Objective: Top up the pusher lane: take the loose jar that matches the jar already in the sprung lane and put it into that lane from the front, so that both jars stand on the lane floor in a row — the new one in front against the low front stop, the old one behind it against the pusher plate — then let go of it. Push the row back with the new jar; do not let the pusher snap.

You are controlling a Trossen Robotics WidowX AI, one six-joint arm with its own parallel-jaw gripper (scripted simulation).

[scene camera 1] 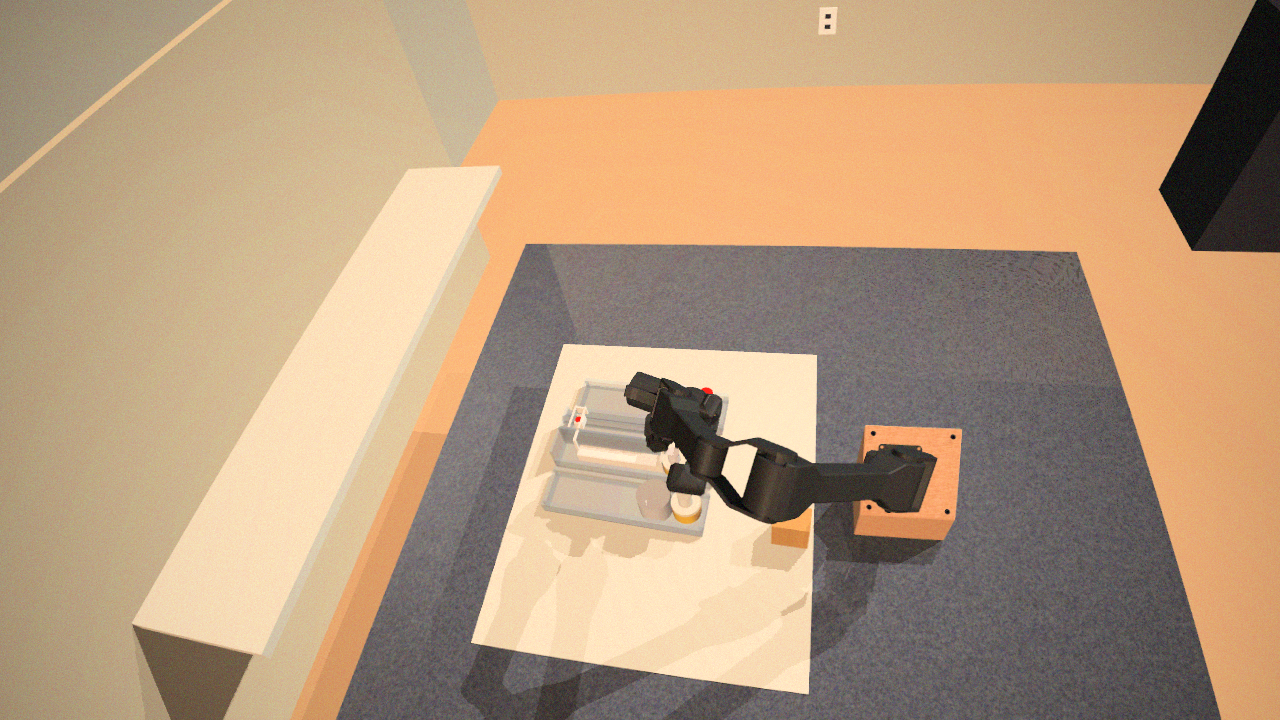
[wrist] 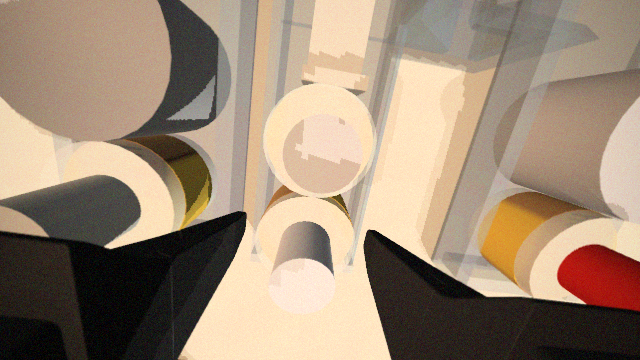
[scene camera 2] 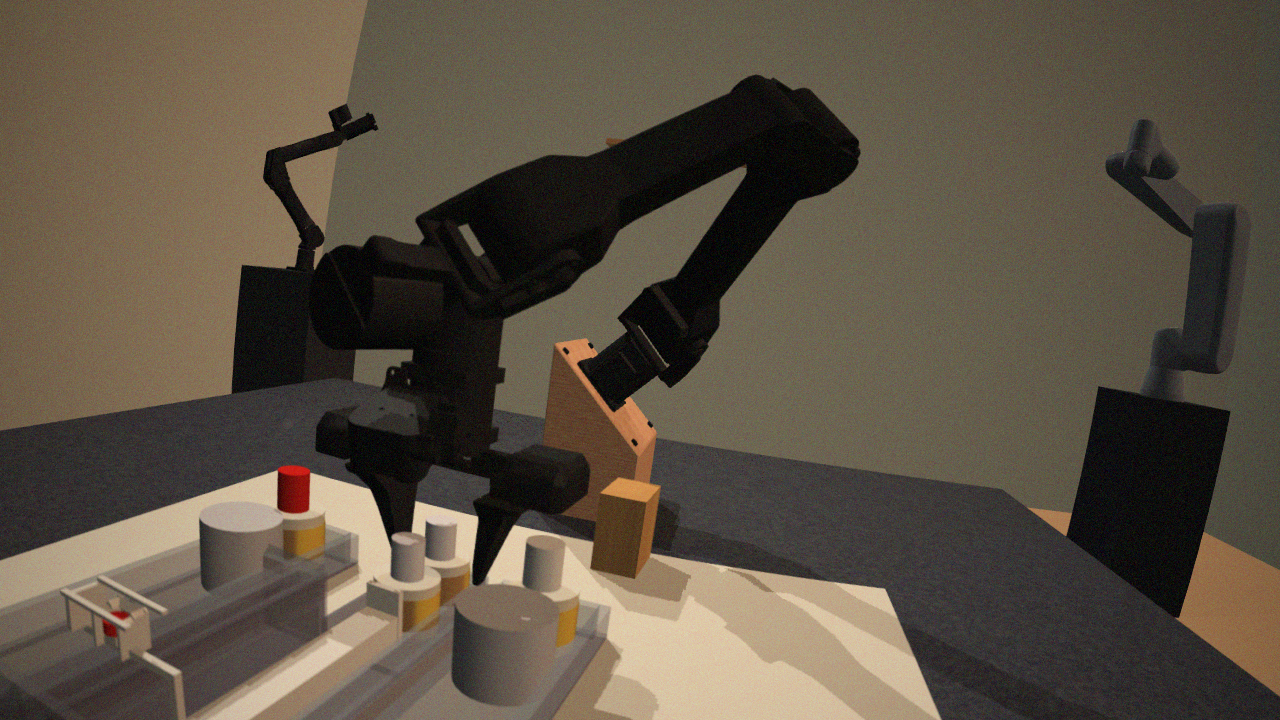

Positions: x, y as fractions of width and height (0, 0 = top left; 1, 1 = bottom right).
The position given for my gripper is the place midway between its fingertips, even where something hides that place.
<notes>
My gripper (scene camera 2: 0.34, 0.79) is open and holds nothing. Also in view: a wooden block (scene camera 2: 0.49, 0.71), a grey cylinder (scene camera 2: 0.39, 0.89) and a grey cylinder (scene camera 2: 0.18, 0.75).
The wooden block also shows in scene camera 1 (scene camera 1: 0.62, 0.74). My gripper also shows in scene camera 1 (scene camera 1: 0.55, 0.65) and in the wrist view (wrist: 0.48, 0.64).
</notes>
